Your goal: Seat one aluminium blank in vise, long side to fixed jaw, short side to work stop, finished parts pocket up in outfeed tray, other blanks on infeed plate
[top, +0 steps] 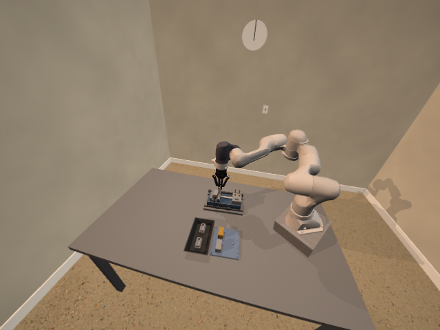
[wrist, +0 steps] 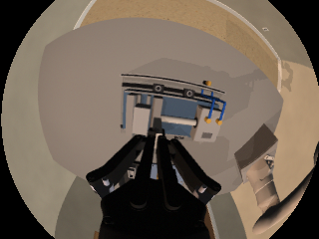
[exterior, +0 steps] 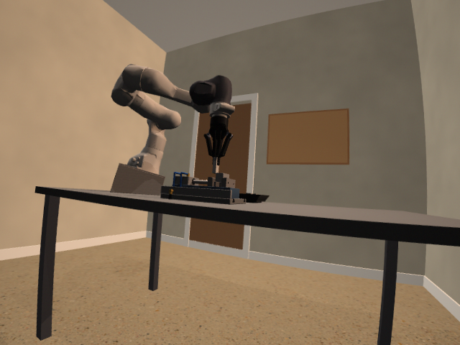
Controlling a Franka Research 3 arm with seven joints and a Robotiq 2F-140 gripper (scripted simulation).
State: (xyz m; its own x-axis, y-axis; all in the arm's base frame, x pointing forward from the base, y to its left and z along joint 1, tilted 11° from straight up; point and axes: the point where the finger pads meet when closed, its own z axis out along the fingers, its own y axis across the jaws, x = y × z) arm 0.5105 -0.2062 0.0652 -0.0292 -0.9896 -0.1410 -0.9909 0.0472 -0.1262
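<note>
My gripper is now 4 cm past the vise and 11 cm above it. Also, from my hand: brass blank (4 cm behind, 28 cm to the left, 12 cm below).
</note>
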